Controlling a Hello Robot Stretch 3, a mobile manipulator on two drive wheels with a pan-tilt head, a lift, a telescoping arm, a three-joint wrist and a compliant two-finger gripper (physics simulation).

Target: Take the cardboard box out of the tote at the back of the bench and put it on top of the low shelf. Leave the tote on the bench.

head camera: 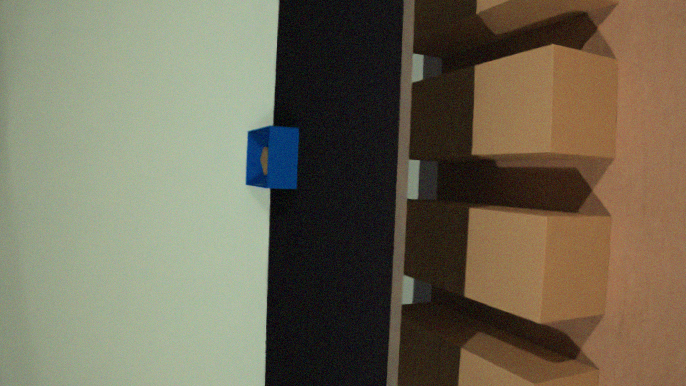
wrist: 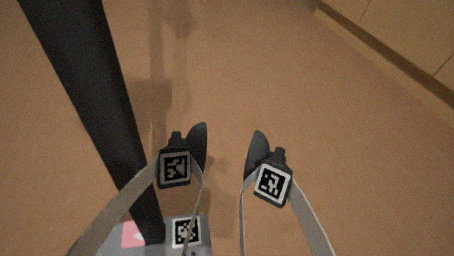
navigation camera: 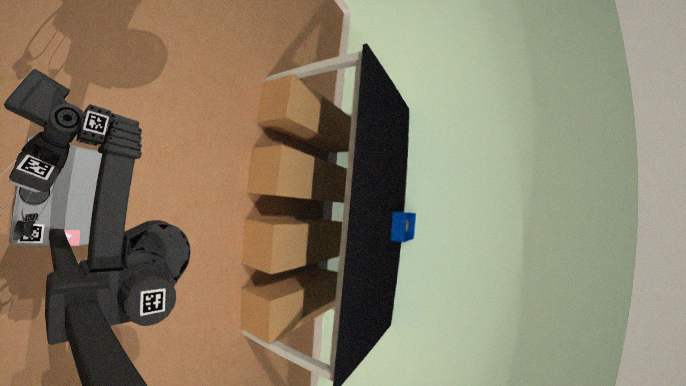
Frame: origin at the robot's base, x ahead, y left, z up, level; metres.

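Seen in the pictures: gripper, fingertip midpoint: (wrist: 227, 144) (navigation camera: 0, 234).
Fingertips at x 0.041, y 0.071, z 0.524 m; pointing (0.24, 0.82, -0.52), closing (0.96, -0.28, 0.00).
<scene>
Pixels of each thing's top centre, then the offset from my fingertips to it. Level surfaces: height alone.
- cardboard box, middle of its top: (head camera: 263, 160) (navigation camera: 407, 224) 1.875 m back, 0.109 m right, 0.291 m up
- blue tote, middle of its top: (head camera: 256, 157) (navigation camera: 410, 226) 1.798 m back, 0.097 m right, 0.338 m up
- black-topped bench, its level: 0.238 m up
The cardboard box (head camera: 265, 162) (navigation camera: 407, 224) sits inside the blue tote; a small part of it shows past the rim. The blue tote (head camera: 284, 157) (navigation camera: 398, 226) stands at the back edge of the black-topped bench (head camera: 340, 260) (navigation camera: 372, 150), against the wall. My gripper (wrist: 227, 144) is open, with floor showing between its fingertips in the wrist view. It is over my base, well away from the bench and tote. The low shelf does not show in these views.
Several large brown boxes (head camera: 515, 105) (navigation camera: 282, 170) stand on the floor under and in front of the bench. A wooden cabinet (wrist: 410, 30) is at the upper right of the wrist view. My mast (wrist: 85, 85) runs down the left of that view.
</scene>
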